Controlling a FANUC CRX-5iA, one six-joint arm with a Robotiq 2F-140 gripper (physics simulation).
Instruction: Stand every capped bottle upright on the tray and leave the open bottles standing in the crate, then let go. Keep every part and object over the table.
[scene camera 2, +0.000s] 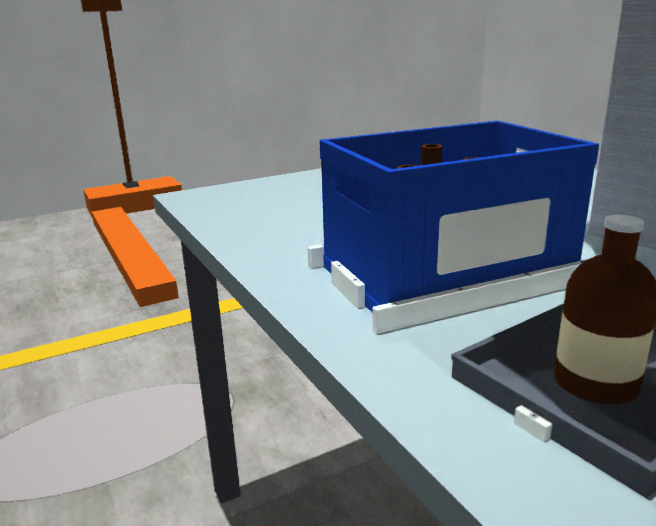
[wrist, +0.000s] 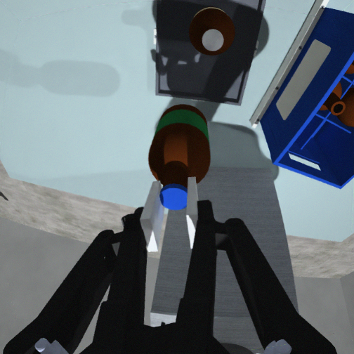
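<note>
My gripper (wrist: 175, 192) is shut on the neck of a brown bottle (wrist: 195, 150) with a green band and a blue cap, held just short of the tray's near edge in the wrist view. Neither shows in the scene view. A brown bottle (scene camera 2: 605, 356) (wrist: 212, 19) with a cream band and white cap stands upright on the dark tray (scene camera 2: 490, 383) (wrist: 225, 92). The blue crate (scene camera 2: 410, 246) (wrist: 285, 135) holds brown open bottles, one with its neck (scene camera 2: 432, 155) showing above the others; an open bottle (wrist: 348, 114) also shows in the wrist view. Their lower parts are hidden.
A white guide strip (scene camera 2: 470, 301) (wrist: 287, 65) runs along the crate's side facing the tray. A small white block (scene camera 2: 532, 422) sits at the tray's outer wall. A grey column (scene camera 2: 629, 109) (wrist: 235, 240) stands near the crate. The light blue table (scene camera 2: 262, 219) ends beyond the crate.
</note>
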